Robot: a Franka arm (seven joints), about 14 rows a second.
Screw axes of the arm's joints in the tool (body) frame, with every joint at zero. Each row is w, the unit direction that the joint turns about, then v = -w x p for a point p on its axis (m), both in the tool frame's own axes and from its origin. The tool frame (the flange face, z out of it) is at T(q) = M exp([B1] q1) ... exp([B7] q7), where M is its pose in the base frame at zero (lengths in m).
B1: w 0 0 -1 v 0 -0.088 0
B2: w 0 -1 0 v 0.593 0 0.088
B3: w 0 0 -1 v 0 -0.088 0
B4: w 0 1 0 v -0.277 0 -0.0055
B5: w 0 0 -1 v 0 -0.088 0
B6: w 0 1 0 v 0.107 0 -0.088
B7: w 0 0 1 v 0 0 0
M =
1 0 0 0.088
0 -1 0 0
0 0 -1 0.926
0 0 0 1
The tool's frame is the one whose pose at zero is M.
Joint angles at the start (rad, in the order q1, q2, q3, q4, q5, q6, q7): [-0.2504, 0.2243, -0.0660, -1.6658, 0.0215, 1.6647, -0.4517]
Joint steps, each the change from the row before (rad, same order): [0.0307, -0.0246, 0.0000, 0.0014, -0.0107, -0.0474, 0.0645]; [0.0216, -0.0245, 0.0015, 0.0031, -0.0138, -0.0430, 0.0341]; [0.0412, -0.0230, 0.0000, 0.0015, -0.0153, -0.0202, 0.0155]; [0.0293, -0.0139, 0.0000, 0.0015, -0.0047, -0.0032, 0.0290]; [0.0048, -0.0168, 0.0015, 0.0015, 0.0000, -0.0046, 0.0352]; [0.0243, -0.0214, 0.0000, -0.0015, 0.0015, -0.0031, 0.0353]
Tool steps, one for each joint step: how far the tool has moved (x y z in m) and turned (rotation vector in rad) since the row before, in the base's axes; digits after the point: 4 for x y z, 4 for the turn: [-0.0035, 0.0190, 0.0125, -0.0160, 0.0276, -0.0287]; [-0.0050, 0.0137, 0.0133, -0.0151, 0.0201, -0.0065]; [-0.0005, 0.0229, 0.0129, -0.0180, -0.0003, 0.0296]; [0.0009, 0.0165, 0.0085, -0.0134, -0.0105, 0.0022]; [-0.0026, 0.0040, 0.0100, -0.0097, -0.0132, -0.0280]; [-0.0021, 0.0144, 0.0113, -0.0080, -0.0167, -0.0105]
